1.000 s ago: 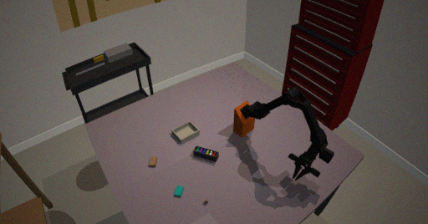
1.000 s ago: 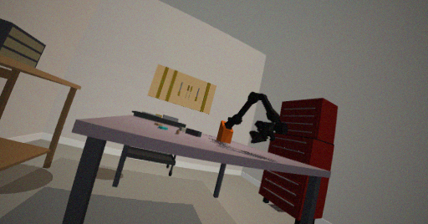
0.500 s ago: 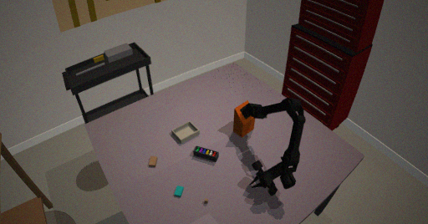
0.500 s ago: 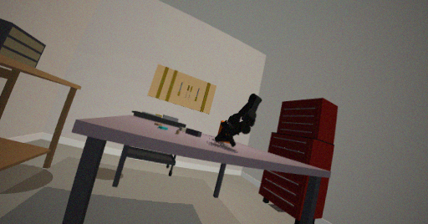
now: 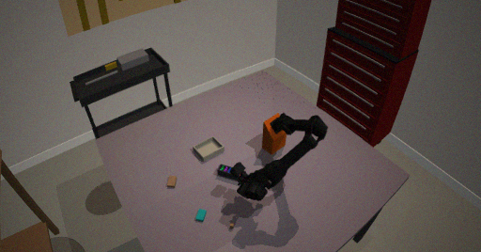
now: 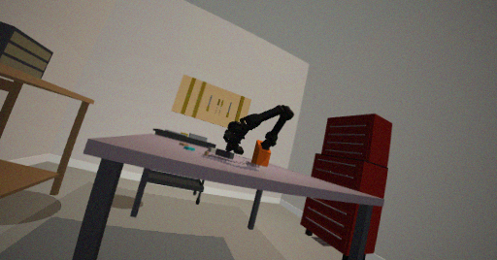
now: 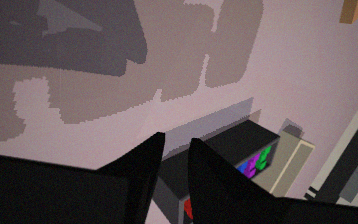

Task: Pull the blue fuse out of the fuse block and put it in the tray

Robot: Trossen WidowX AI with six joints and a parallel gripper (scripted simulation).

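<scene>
Now: the beige tray 7 cm behind my gripper tip, 31 cm to the right of it and 4 cm below it. Also, from my gripper tip: tan block: 20 cm ahead, 26 cm to the right, 4 cm below; then teal block: 22 cm ahead, 2 cm to the right, 4 cm below.
</scene>
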